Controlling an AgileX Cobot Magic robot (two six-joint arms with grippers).
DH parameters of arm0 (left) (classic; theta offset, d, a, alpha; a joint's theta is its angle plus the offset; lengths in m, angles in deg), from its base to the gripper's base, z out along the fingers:
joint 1: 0 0.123 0 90
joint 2: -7.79 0 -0.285 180
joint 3: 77.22 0 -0.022 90
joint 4: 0 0.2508 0 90
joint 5: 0 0 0.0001 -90
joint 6: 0 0.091 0 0
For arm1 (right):
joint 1: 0 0.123 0 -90
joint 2: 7.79 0 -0.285 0
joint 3: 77.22 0 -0.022 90
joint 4: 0 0.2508 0 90
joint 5: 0 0 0.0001 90
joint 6: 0 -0.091 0 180
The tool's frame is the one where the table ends.
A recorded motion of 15 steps. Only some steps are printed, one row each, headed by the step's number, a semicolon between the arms.
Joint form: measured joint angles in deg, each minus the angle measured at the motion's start. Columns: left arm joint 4, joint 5, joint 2, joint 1, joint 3, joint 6; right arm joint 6, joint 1, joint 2, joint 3, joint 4, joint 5.
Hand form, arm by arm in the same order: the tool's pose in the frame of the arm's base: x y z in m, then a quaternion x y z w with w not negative. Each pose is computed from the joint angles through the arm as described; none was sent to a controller.
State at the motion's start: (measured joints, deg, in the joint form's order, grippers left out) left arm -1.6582 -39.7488 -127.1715 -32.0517 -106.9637 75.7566; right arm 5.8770 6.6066 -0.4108 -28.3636 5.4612 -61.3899
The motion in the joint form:
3: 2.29 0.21 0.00 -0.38 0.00 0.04; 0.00 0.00 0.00 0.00 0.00 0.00
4: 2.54 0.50 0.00 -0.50 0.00 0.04; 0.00 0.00 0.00 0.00 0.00 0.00
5: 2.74 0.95 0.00 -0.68 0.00 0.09; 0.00 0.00 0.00 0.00 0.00 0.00
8: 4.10 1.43 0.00 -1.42 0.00 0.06; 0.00 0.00 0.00 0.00 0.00 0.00
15: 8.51 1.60 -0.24 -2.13 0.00 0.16; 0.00 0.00 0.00 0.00 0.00 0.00
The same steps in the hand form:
3: 0.4237 -0.2685 0.2057 0.77391 0.55624 0.11615 0.27960; -0.0068 0.0069 0.2753 -0.09504 0.84921 0.05088 0.51694
4: 0.4236 -0.2693 0.2060 0.77456 0.55399 0.11844 0.28128; -0.0068 0.0069 0.2753 -0.09504 0.84921 0.05088 0.51694
5: 0.4233 -0.2708 0.2064 0.77525 0.55093 0.12083 0.28436; -0.0068 0.0069 0.2753 -0.09504 0.84921 0.05088 0.51694
8: 0.4211 -0.2755 0.2069 0.78125 0.53990 0.12955 0.28525; -0.0068 0.0069 0.2753 -0.09504 0.84921 0.05088 0.51694
15: 0.4206 -0.2775 0.2053 0.79623 0.51611 0.15752 0.27356; -0.0068 0.0069 0.2753 -0.09504 0.84921 0.05088 0.51694

